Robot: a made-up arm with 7 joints. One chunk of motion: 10 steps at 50 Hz.
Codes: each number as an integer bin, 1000 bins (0 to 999) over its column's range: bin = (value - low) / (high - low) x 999, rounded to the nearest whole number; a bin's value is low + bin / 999 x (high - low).
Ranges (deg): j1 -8..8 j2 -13..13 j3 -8..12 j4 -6..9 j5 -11..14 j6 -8..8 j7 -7..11
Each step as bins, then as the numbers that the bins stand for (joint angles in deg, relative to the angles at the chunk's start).
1 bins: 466 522 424 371 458 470 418
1 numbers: -0.54 0.59 0.49 -0.43 0.46 -0.47 0.53
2 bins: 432 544 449 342 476 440 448
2 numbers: -1.08 1.16 0.99 -0.86 0.91 -0.95 1.07
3 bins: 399 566 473 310 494 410 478
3 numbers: -1.61 1.73 1.47 -1.35 1.36 -1.43 1.61
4 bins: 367 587 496 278 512 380 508
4 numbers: -2.12 2.28 1.93 -1.83 1.81 -1.91 2.15
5 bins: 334 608 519 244 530 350 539
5 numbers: -2.65 2.82 2.39 -2.34 2.26 -2.39 2.71
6 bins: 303 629 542 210 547 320 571
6 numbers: -3.15 3.37 2.85 -2.85 2.69 -2.87 3.29
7 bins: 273 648 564 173 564 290 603
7 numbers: -3.63 3.86 3.29 -3.40 3.11 -3.36 3.86
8 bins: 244 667 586 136 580 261 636
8 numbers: -4.09 4.36 3.73 -3.96 3.51 -3.82 4.46
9 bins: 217 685 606 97 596 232 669
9 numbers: -4.52 4.83 4.13 -4.54 3.91 -4.28 5.05
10 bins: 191 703 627 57 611 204 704
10 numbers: -4.94 5.30 4.55 -5.14 4.29 -4.73 5.68
